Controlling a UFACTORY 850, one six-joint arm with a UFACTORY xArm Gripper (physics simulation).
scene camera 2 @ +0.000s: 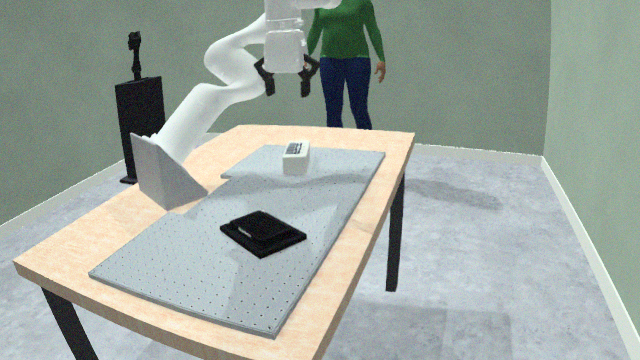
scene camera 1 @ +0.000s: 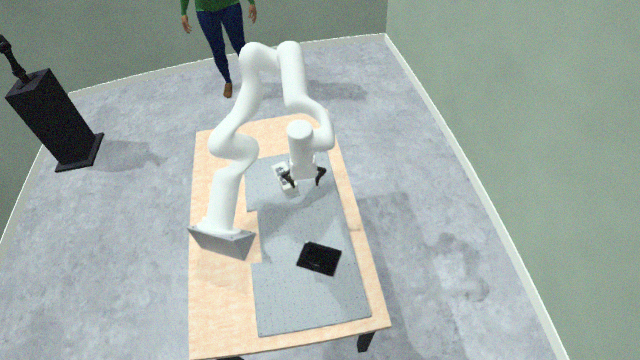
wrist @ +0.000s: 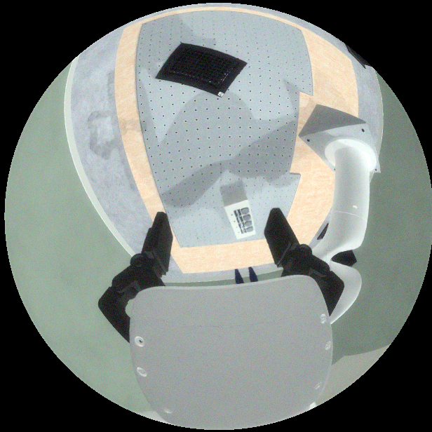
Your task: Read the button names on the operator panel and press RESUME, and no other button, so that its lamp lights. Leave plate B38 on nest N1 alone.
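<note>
The operator panel, a white box (scene camera 1: 291, 191) (scene camera 2: 296, 164) (wrist: 232, 207), stands on the far part of the grey perforated board. Its sloped top carries a row of several grey buttons with dark labels; the names are too small to read, and I cannot tell which is RESUME or whether a lamp is lit. My gripper (scene camera 1: 305, 185) (scene camera 2: 288, 95) (wrist: 219, 222) is open and empty, high above the board. In the wrist view the panel shows between the fingertips, nearer the right one. A black plate (scene camera 1: 319, 258) (scene camera 2: 262, 227) (wrist: 202, 67) lies on a black base, apart from the gripper; its lettering is unreadable.
The perforated board (scene camera 1: 310, 305) (scene camera 2: 185, 285) (wrist: 270, 115) lies on a wooden table (scene camera 1: 220, 310) (scene camera 2: 50, 255) (wrist: 210, 258). The arm's grey angled mount (scene camera 1: 222, 244) (scene camera 2: 160, 175) (wrist: 330, 120) stands at the table's side. A person (scene camera 1: 222, 30) (scene camera 2: 346, 65) stands behind the table. A black pedestal (scene camera 1: 52, 120) (scene camera 2: 141, 115) stands to the left.
</note>
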